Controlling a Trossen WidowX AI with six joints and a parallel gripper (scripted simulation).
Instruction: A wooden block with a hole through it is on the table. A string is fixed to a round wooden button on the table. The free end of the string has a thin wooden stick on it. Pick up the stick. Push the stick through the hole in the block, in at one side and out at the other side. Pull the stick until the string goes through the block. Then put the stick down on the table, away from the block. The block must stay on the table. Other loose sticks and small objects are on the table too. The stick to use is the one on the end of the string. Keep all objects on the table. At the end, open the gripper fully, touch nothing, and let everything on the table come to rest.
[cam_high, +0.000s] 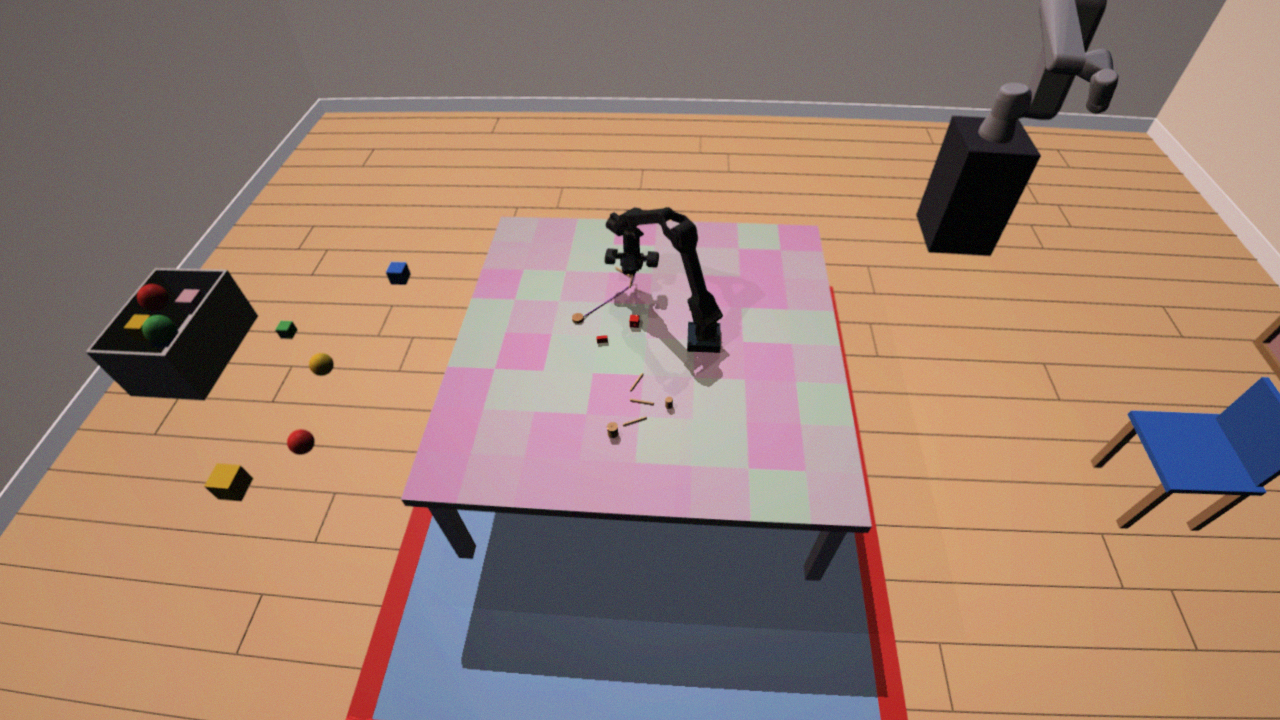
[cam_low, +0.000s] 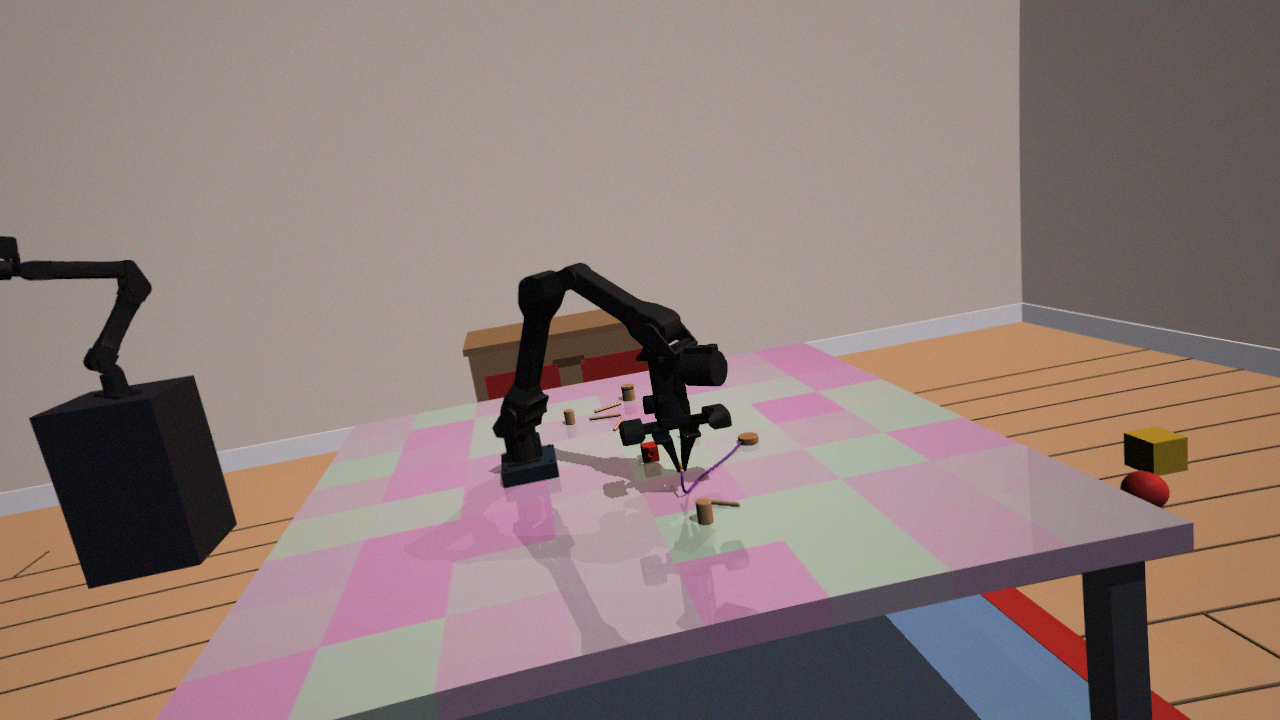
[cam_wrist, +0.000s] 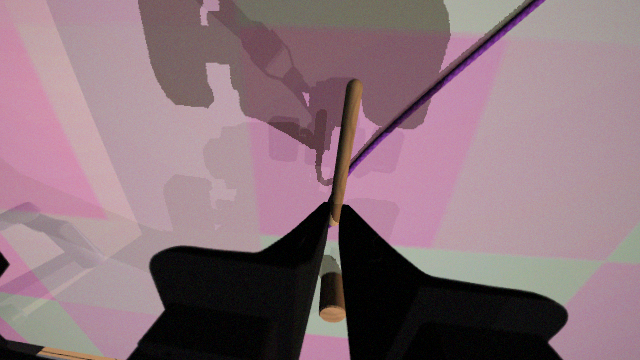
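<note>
Right now my gripper tip is 1 cm short of the wooden peg, 12 cm to the left of it and 3 cm above it. Round my gripper tip: round wooden button 17 cm ahead, 19 cm to the left, 4 cm below.
</note>
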